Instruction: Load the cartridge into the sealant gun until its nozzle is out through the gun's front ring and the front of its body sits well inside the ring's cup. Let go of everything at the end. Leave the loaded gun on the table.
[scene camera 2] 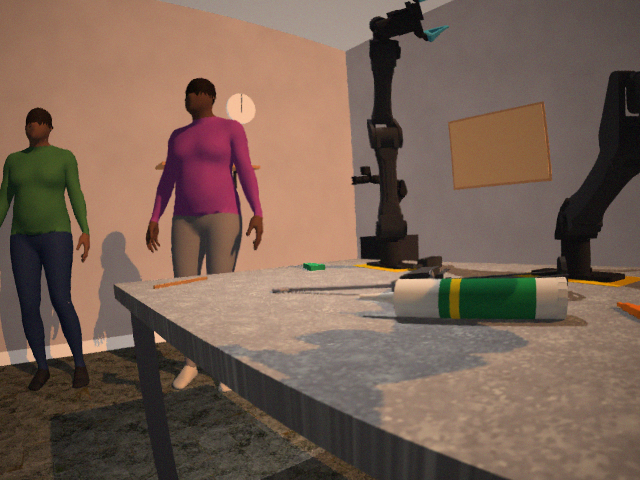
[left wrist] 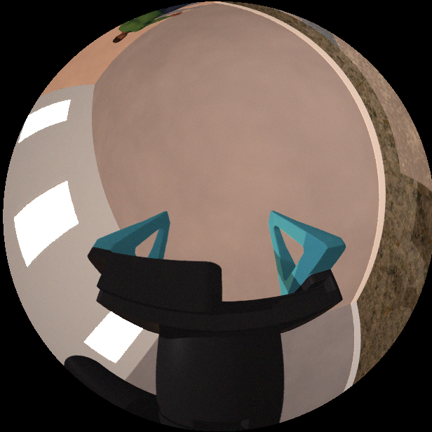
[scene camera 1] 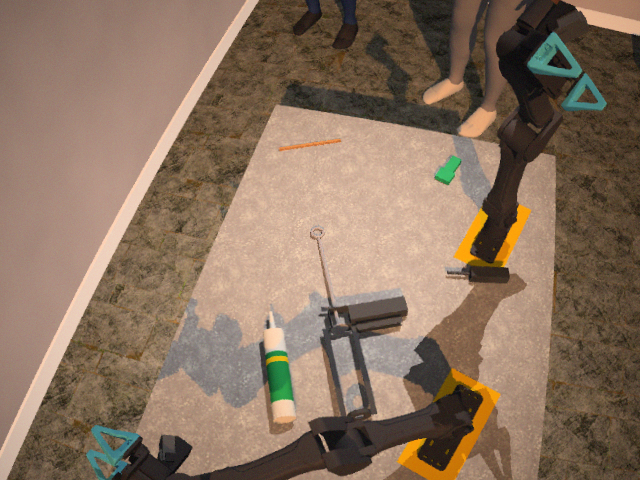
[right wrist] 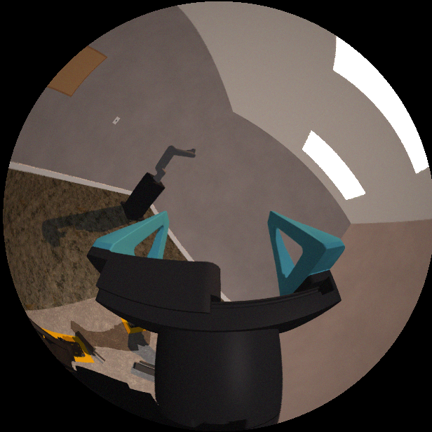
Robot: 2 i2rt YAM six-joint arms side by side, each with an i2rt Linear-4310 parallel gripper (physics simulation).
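Frame: origin at the left arm's base, x left, y back, z up, level; centimetres.
Seen in the pictures: left gripper, fingertip midpoint: (scene camera 1: 90,440); right gripper, fingertip midpoint: (scene camera 2: 444,10) (scene camera 1: 592,91); left arm's base at its link origin: (scene camera 2: 575,277) (scene camera 1: 450,427); right arm's base at its link origin: (scene camera 2: 391,266) (scene camera 1: 494,232).
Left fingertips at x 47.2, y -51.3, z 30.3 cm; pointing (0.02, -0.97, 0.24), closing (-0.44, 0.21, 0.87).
Pixels of each thing's top centre, then the offset from my left fingertips to it. "*": a spot on its surface instead.
- cartridge at its top centre: (scene camera 2: 458,278) (scene camera 1: 276,359) dx -38.7, dy +10.3, dz -25.3 cm
- sealant gun at a spot on its surface: (scene camera 1: 363,372) * dx -47.4, dy +28.1, dz -27.4 cm
- dark-handled tool at its top centre: (scene camera 1: 478,271) (scene camera 2: 425,258) dx -85.9, dy +39.1, dz -27.3 cm
- green block at its top centre: (scene camera 1: 449,168) (scene camera 2: 312,264) dx -114.5, dy +17.3, dz -28.8 cm
- orange stick at its top centre: (scene camera 2: 181,280) (scene camera 1: 309,143) dx -101.3, dy -22.6, dz -29.6 cm
- orange piece at a spot on its surface: (scene camera 2: 628,308) * dx -23.6, dy +26.6, dz -29.6 cm
The cartridge (scene camera 1: 279,374) (scene camera 2: 485,298), white with a green and a yellow band, lies on its side on the table. In scene camera 1 it lies left of the sealant gun (scene camera 1: 363,372) and apart from it; its nozzle (scene camera 1: 271,319) points up the picture. The gun's open cradle holds no cartridge. Its front ring (scene camera 1: 359,413), at the lower end, is partly hidden by the left arm. Its rod (scene camera 1: 324,263) (scene camera 2: 330,288) reaches up the picture. My left gripper (scene camera 1: 105,450) (left wrist: 218,216) and right gripper (scene camera 1: 572,81) (scene camera 2: 434,15) (right wrist: 218,212) are open and empty, away from both.
A dark-handled tool (scene camera 1: 488,273) lies beside the right arm's base. A green block (scene camera 1: 448,169) (scene camera 2: 313,266) and an orange stick (scene camera 1: 310,144) (scene camera 2: 179,282) lie farther up the table. An orange piece (scene camera 2: 628,308) shows at scene camera 2's right edge. The left arm reaches over the table's lower part.
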